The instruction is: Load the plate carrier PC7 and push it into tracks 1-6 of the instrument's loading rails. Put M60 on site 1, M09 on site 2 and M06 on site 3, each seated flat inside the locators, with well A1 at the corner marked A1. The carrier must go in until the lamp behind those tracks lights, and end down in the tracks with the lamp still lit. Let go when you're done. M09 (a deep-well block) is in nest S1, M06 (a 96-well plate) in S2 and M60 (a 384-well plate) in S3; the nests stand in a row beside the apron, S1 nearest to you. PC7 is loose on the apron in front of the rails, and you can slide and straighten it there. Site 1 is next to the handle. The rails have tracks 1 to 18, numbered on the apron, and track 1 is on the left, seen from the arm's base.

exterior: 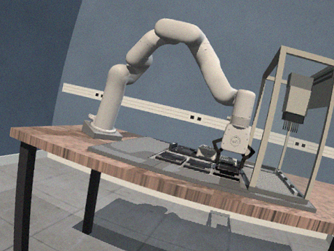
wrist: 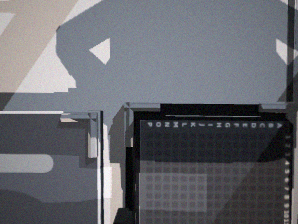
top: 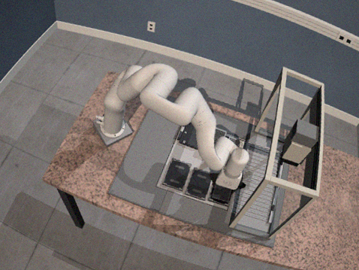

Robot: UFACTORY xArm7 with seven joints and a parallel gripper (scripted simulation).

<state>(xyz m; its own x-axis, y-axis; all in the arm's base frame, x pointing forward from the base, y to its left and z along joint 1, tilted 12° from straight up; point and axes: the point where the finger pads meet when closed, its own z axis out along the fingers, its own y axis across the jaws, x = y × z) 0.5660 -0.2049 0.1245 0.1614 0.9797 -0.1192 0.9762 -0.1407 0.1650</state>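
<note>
The dark 384-well plate M60 is 2 cm below my hand. Also, from my hand: nest S2: 11 cm behind, 3 cm below, 1 cm to the left; then nest S3: 3 cm below; then nest S1: 22 cm behind, 4 cm to the left, 3 cm below.
</note>
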